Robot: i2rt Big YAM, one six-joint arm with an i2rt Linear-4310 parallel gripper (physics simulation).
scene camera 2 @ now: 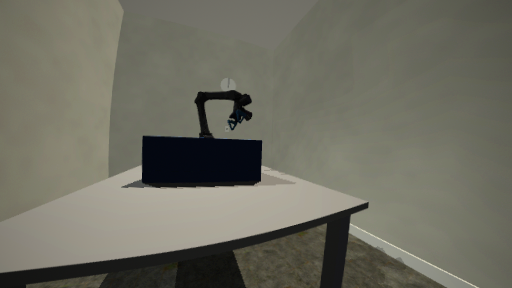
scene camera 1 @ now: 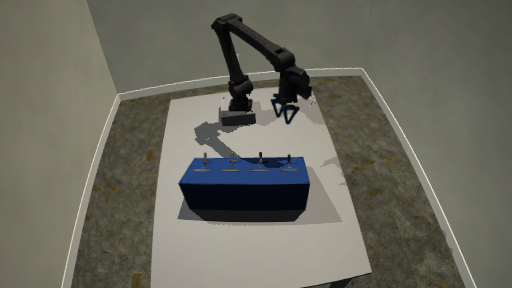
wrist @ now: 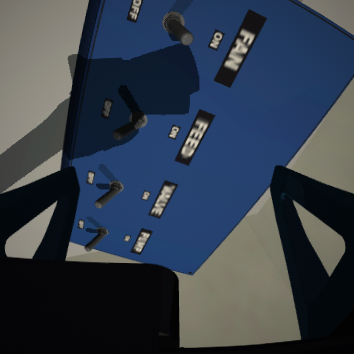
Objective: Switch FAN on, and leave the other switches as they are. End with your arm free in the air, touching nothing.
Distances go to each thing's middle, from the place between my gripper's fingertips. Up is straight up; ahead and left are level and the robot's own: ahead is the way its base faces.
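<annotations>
Picture the blue switch box (scene camera 1: 275, 184): my hand is 15 cm short of it, 14 cm to the left of it, and then 19 cm above it.
</annotations>
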